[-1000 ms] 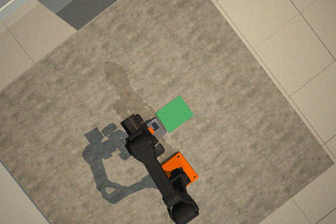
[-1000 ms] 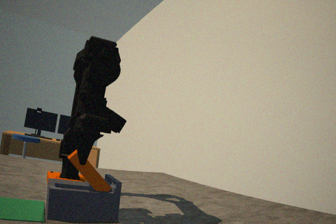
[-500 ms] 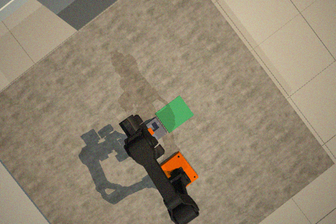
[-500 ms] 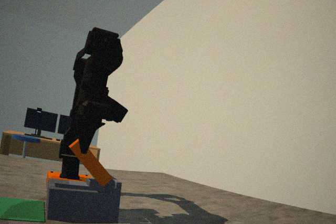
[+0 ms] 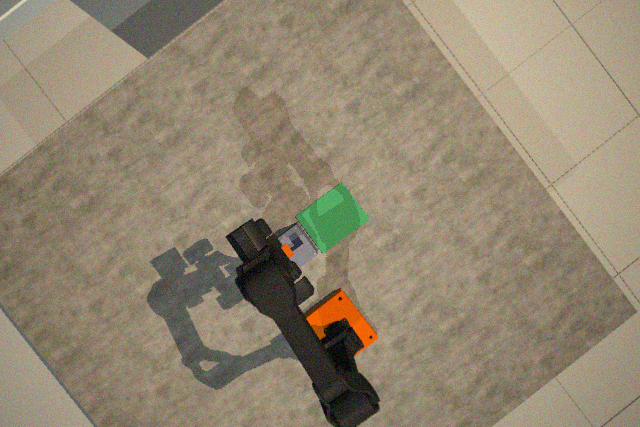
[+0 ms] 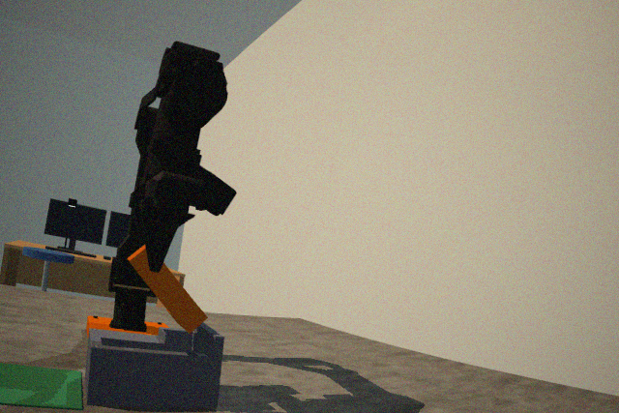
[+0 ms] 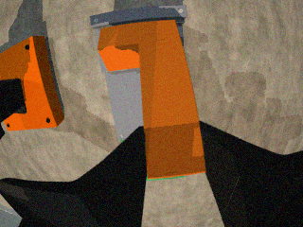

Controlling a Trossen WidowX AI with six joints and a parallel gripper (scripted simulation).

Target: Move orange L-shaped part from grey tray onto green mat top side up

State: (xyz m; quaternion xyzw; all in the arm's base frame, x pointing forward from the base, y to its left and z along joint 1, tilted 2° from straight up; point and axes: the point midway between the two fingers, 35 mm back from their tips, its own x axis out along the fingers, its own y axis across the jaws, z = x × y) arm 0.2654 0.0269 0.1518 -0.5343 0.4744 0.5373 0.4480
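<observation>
The green mat is 10 mm ahead of my gripper tip, 140 mm to the right of it and 170 mm below it. From my gripper tip the other things lie so: orange L-shaped part: 20 mm behind, 30 mm to the left, 30 mm below.
</observation>
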